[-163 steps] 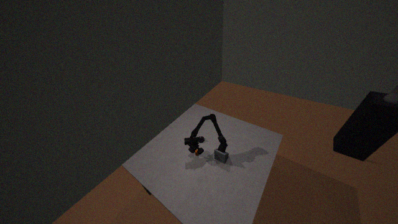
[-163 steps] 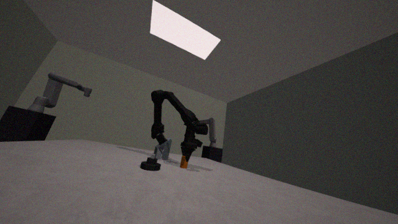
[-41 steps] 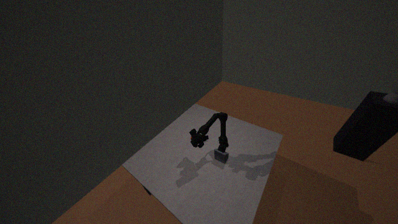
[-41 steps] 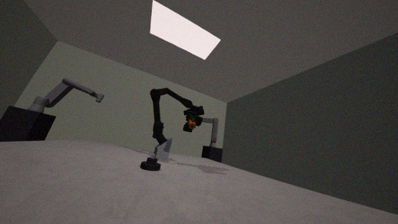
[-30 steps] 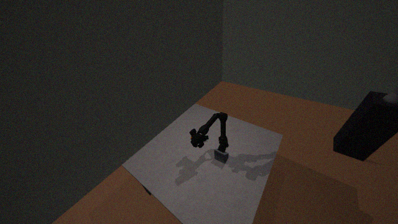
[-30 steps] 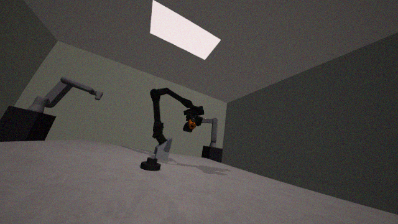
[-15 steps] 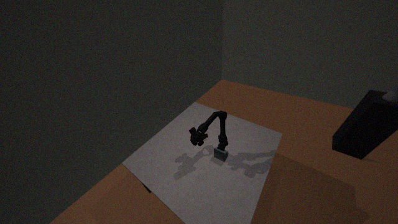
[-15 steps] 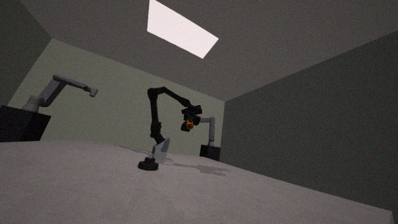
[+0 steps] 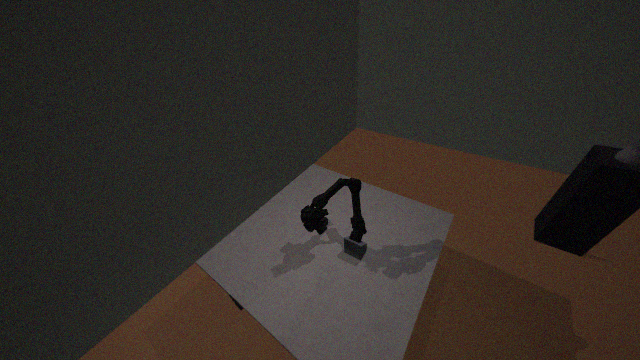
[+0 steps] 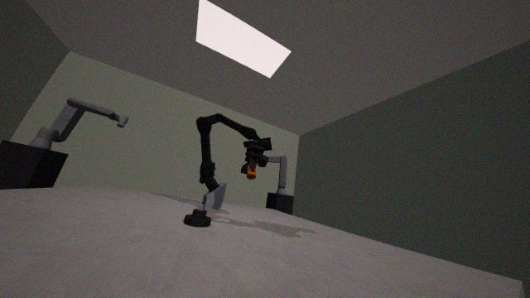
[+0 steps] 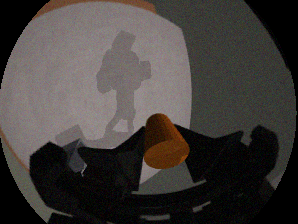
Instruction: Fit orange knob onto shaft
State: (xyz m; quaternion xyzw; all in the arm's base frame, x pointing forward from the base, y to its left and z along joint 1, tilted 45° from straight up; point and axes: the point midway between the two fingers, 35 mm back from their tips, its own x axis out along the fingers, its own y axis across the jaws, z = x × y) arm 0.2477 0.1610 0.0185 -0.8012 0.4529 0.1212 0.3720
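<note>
Right now my gripper tip is 3 cm below the orange knob and 2 cm past it. Round my gripper tip: round pedestal 18 cm to the right, 17 cm below, 5 cm ahead.
</note>
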